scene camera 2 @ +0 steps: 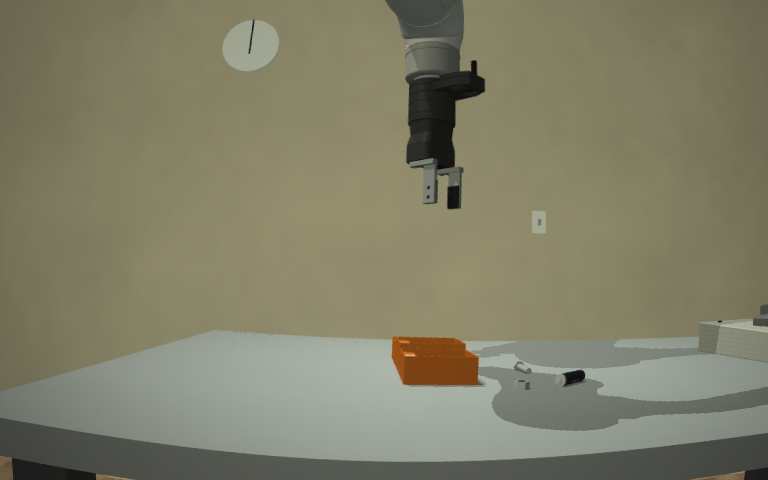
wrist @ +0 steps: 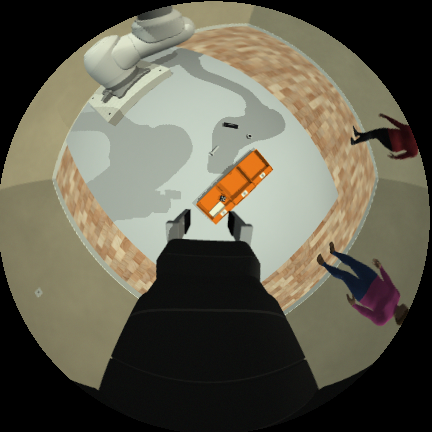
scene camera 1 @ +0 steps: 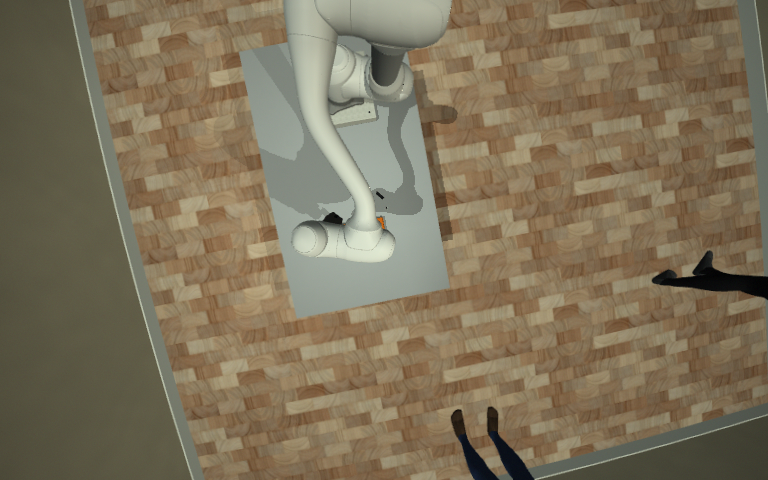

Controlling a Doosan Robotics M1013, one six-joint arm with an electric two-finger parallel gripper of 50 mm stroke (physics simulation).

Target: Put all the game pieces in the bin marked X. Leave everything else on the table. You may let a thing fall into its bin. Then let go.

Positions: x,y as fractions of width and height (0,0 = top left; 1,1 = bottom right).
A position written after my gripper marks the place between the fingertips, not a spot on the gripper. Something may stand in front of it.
In view: my gripper (scene camera 2: 0.58,0.43) and an orange three-compartment bin (scene camera 2: 0.55,0.75).
The orange three-compartment bin shows as well in the wrist view (wrist: 0.56,0.42). My gripper is seen too in the wrist view (wrist: 0.48,0.50).
